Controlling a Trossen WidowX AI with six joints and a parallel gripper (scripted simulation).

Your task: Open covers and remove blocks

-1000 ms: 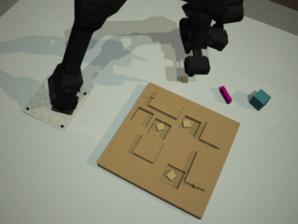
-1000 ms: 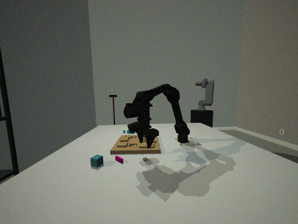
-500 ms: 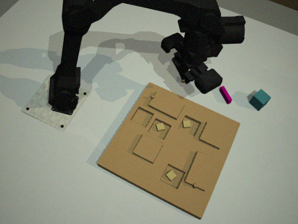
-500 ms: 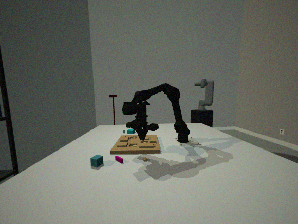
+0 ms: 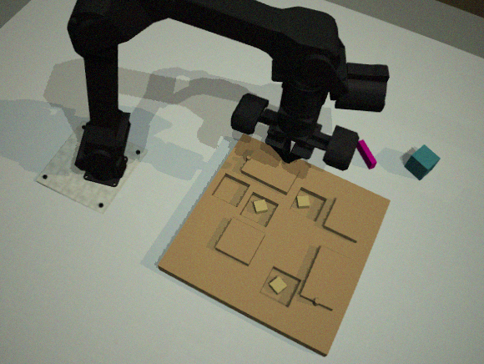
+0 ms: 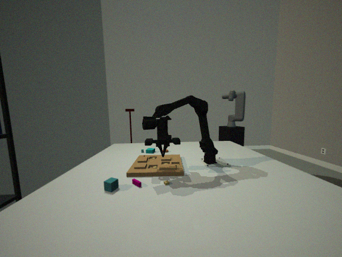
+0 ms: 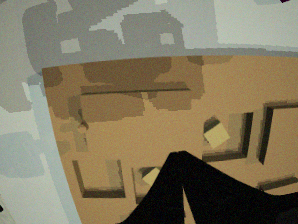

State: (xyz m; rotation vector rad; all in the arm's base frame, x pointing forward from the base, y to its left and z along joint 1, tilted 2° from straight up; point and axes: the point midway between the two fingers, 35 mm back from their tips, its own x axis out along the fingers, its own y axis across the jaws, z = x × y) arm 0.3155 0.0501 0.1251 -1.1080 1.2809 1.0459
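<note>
My gripper tip is 2 cm short of the tan puzzle board, 8 cm to the left of it and 7 cm above it. Also, from my gripper tip: orange block: 9 cm behind, 38 cm to the right, 8 cm below; then teal cube: 25 cm ahead, 11 cm to the left, 7 cm below; then magenta bar: 14 cm ahead, 10 cm to the left, 8 cm below.
</note>
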